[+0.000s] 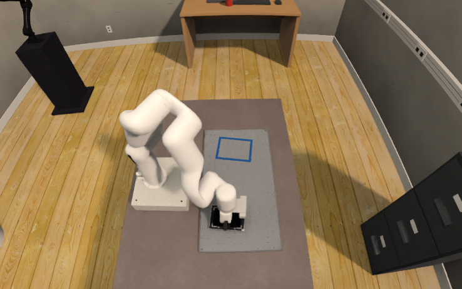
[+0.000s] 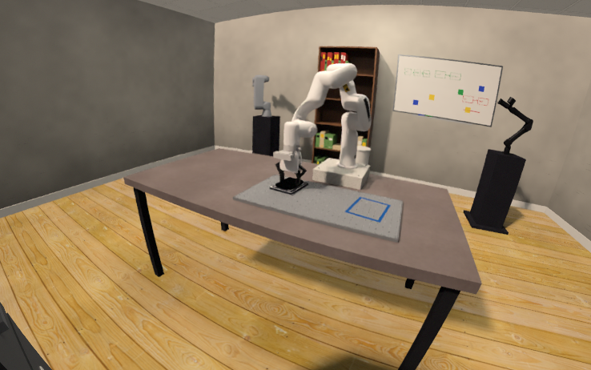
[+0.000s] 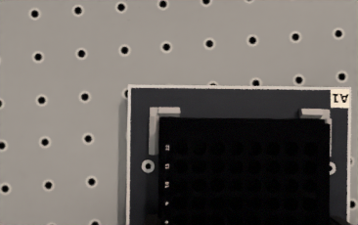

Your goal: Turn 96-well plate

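The black 96-well plate lies 1 cm below my hand. The rest, counted from my hand: plate nest N1: 2 cm below.
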